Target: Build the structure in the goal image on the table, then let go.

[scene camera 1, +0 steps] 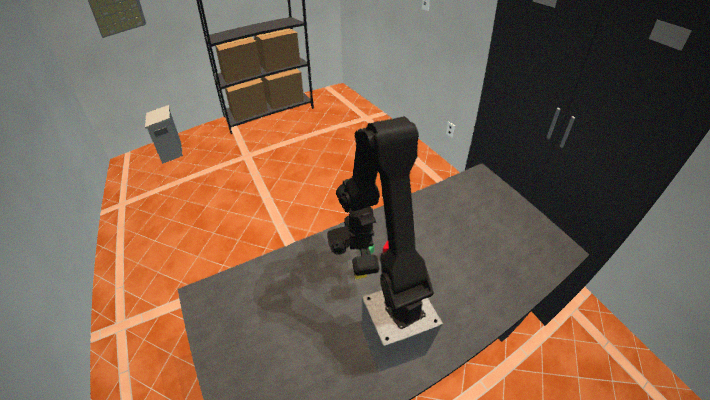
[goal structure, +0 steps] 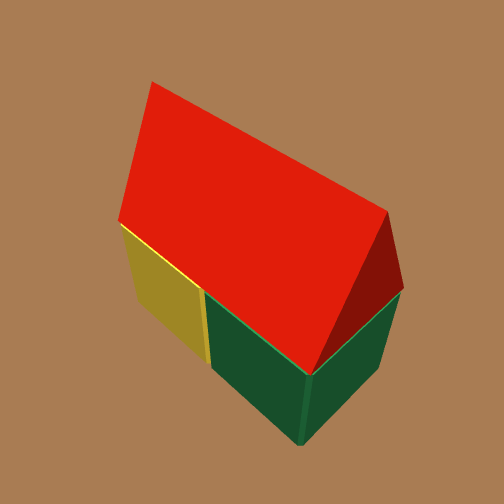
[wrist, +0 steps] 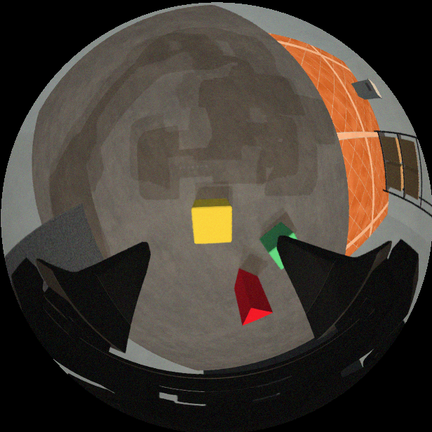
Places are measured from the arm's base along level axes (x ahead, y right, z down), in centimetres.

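Pixels of known places: arm's base at its link origin: (scene camera 1: 405, 312).
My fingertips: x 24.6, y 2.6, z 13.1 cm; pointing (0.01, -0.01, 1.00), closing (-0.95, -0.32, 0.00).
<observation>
Ahead of a thing's pixels: the offset from my fingertips to its top centre. Level surfaces: height alone.
A yellow block @[dx +0.1, dy -0.1, dz +3.2 cm] (scene camera 1: 360, 276) (wrist: 212, 224) rests on the grey table @[dz +6.5 cm] (scene camera 1: 490, 235) (wrist: 175, 300). It shows below the space between the fingertips in the wrist view and is mostly hidden by a finger in the scene view. A green block @[dx +6.3, dy +5.6, dz +3.2 cm] (scene camera 1: 371, 249) (wrist: 276, 236) stands turned at an angle, partly behind the right-hand finger in the wrist view. A red block with a pointed, triangular end @[dx +0.5, dy +10.1, dz -0.1 cm] (scene camera 1: 385, 247) (wrist: 252, 295) lies apart from both, partly hidden by the arm in the scene view. My gripper (scene camera 1: 352, 254) (wrist: 213, 246) is open and empty above the table, pointing down.
The arm's base stands on a grey pedestal (scene camera 1: 400, 332) (wrist: 60, 235) close to the yellow block. A black cabinet (scene camera 1: 605, 165) stands beyond the table's right end. A shelf rack (scene camera 1: 257, 31) and a grey bin (scene camera 1: 170, 142) stand on the tiled floor behind.
</observation>
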